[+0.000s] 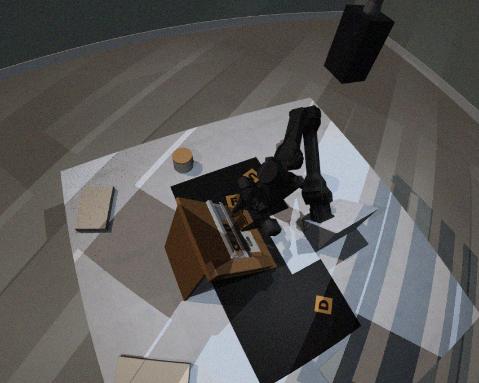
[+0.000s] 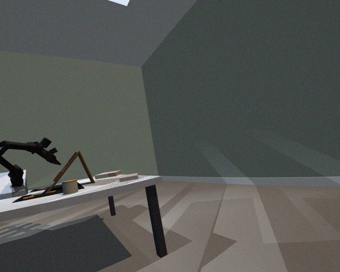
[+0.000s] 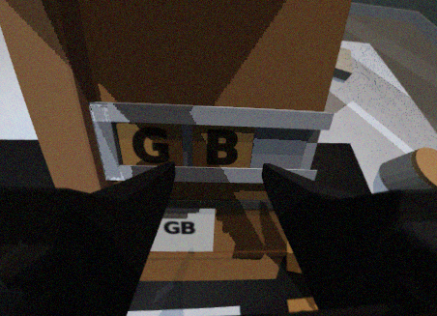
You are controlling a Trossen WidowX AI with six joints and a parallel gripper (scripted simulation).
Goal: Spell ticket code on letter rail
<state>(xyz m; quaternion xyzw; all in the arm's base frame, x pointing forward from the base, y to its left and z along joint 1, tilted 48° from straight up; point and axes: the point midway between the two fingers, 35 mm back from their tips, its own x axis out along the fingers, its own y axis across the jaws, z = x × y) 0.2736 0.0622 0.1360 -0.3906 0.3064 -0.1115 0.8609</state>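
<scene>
My gripper tip is now 30 mm short of the b tile and 30 mm above it. Round my gripper tip: black mat (180 mm below, 110 mm behind, 70 mm to the left); then g tile (60 mm to the left, 30 mm below, 30 mm ahead); then white ticket (110 mm below, 40 mm to the left, 40 mm behind).
</scene>
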